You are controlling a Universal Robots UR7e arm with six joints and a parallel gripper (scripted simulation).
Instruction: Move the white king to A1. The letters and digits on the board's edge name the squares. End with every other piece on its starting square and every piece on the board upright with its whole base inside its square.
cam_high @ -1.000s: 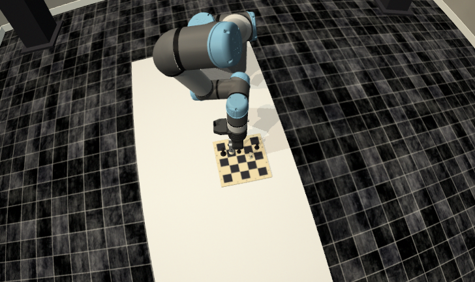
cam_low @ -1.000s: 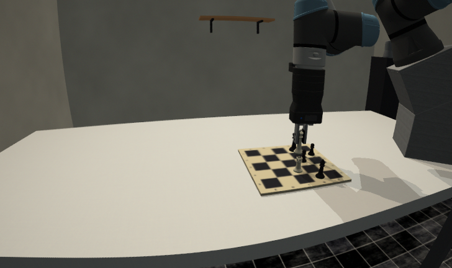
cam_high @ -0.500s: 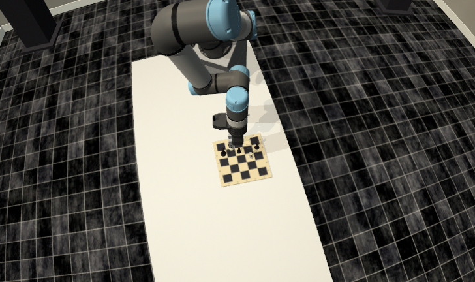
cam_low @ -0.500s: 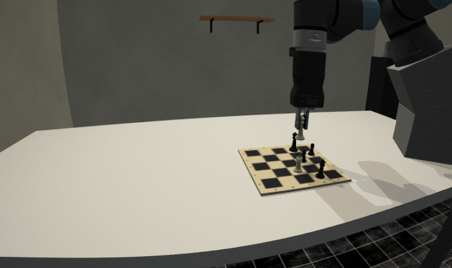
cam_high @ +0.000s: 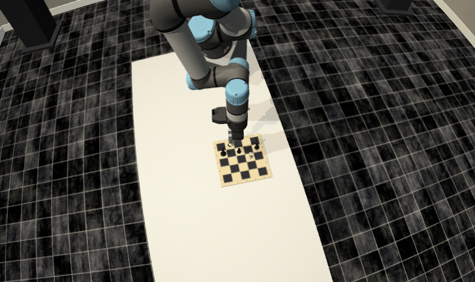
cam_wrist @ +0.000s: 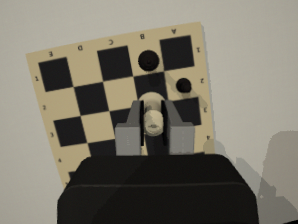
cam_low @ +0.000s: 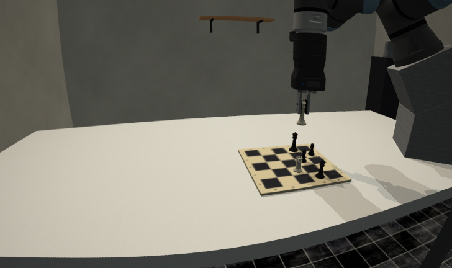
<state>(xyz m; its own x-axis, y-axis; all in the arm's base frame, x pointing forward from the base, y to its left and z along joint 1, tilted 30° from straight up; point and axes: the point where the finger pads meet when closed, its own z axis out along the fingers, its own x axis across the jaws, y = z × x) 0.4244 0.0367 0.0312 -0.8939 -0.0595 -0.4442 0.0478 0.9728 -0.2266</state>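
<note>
Right now my hand is 30 mm short of the chessboard, 40 mm to the right of it and 140 mm above it. The rest, counted from my hand: white king (10 mm below).
</note>
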